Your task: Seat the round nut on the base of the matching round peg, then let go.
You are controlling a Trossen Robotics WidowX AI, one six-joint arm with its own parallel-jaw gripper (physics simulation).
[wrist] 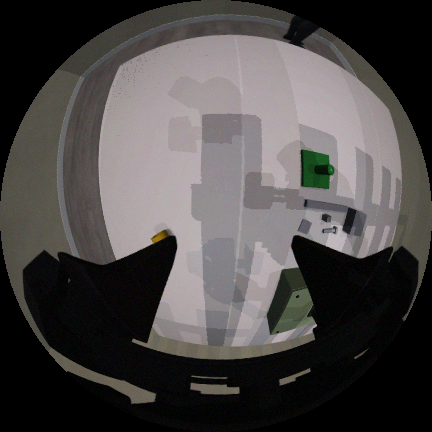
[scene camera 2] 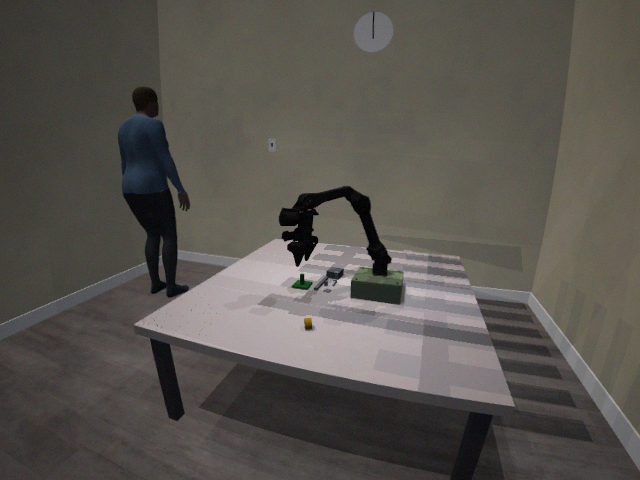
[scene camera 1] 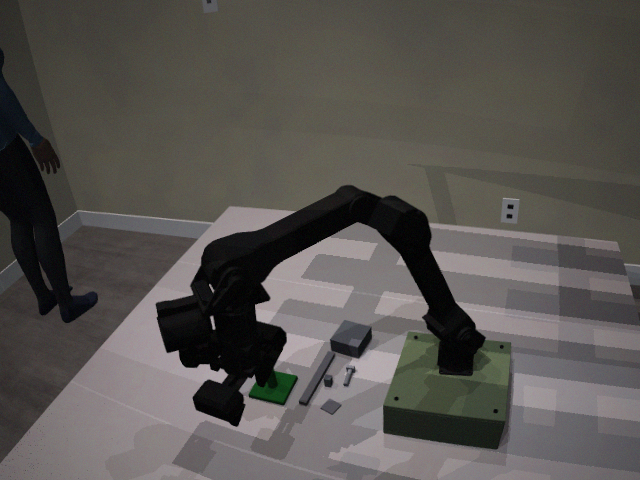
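Observation:
A small round yellow piece, which looks like the nut [scene camera 2: 308, 323] [wrist: 160, 237], lies on the table towards the near edge in scene camera 2; its hole cannot be made out. It does not show in scene camera 1. A green round peg [scene camera 1: 272, 381] [scene camera 2: 301, 278] [wrist: 324, 169] stands upright on a square green base [scene camera 1: 281, 396] [scene camera 2: 308, 284] [wrist: 310, 157], with no nut around it. My gripper [scene camera 1: 248, 404] [scene camera 2: 302, 262] [wrist: 236, 242] is open and empty, well above the table. In the wrist view the yellow piece shows beside the left fingertip, but far below it.
Right of the peg base in scene camera 1 are a long grey bar [scene camera 1: 316, 378] [wrist: 330, 204], a dark grey block [scene camera 1: 351, 338] [scene camera 2: 334, 272], a bolt [scene camera 1: 349, 375], a small cube [scene camera 1: 328, 380] and a flat plate [scene camera 1: 330, 406]. The arm stands on a green box [scene camera 1: 439, 426] [scene camera 2: 377, 291]. A person [scene camera 2: 144, 155] stands beyond the table.

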